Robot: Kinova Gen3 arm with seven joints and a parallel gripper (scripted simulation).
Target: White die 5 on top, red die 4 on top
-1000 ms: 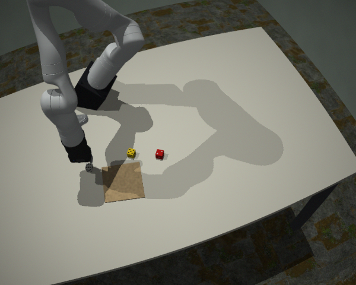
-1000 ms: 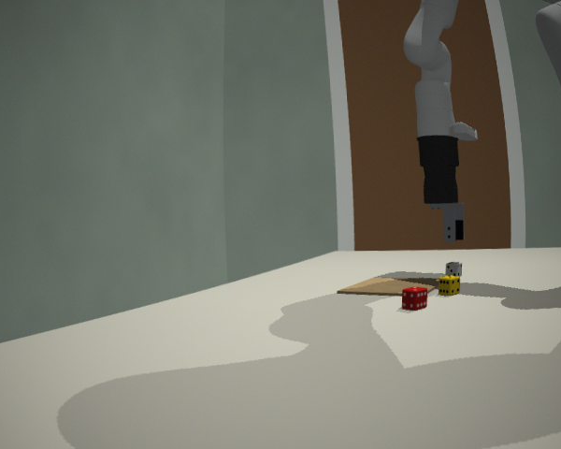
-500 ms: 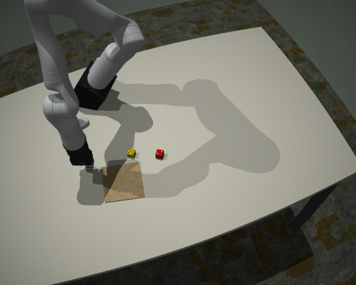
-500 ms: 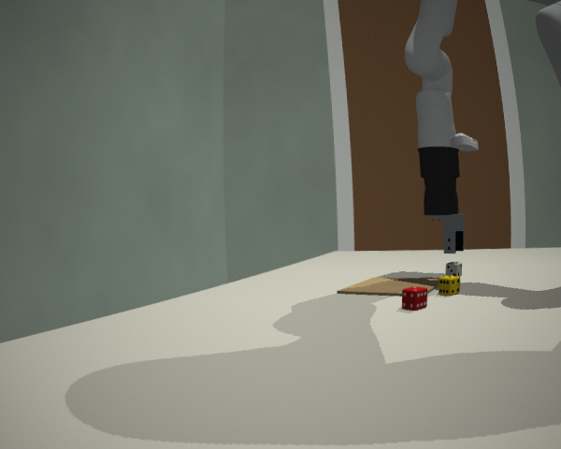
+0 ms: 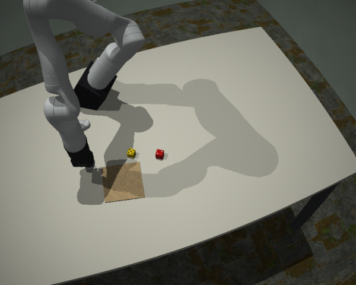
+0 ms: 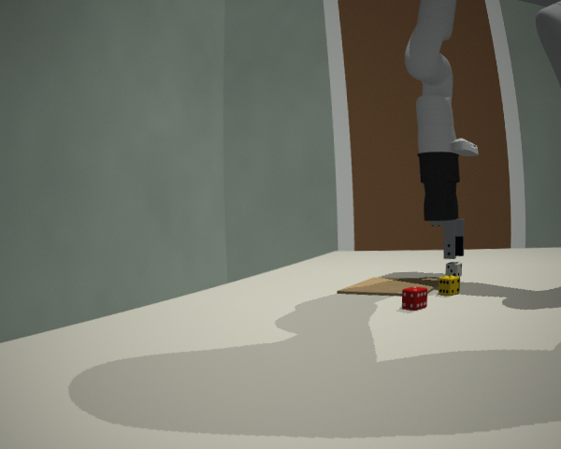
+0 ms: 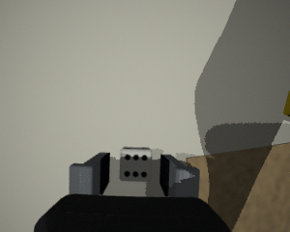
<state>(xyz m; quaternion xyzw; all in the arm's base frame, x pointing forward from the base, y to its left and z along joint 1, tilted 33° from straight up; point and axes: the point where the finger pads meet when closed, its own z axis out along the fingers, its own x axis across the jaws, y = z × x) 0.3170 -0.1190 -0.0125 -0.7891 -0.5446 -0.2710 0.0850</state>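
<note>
Right now the white die is 40 mm below my hand. The rest, counted from my hand: red die 260 mm to the left, 40 mm below, 30 mm ahead; then brown mat 100 mm to the left, 90 mm ahead, 50 mm below; then yellow die 160 mm to the left, 40 mm below, 10 mm behind.
</note>
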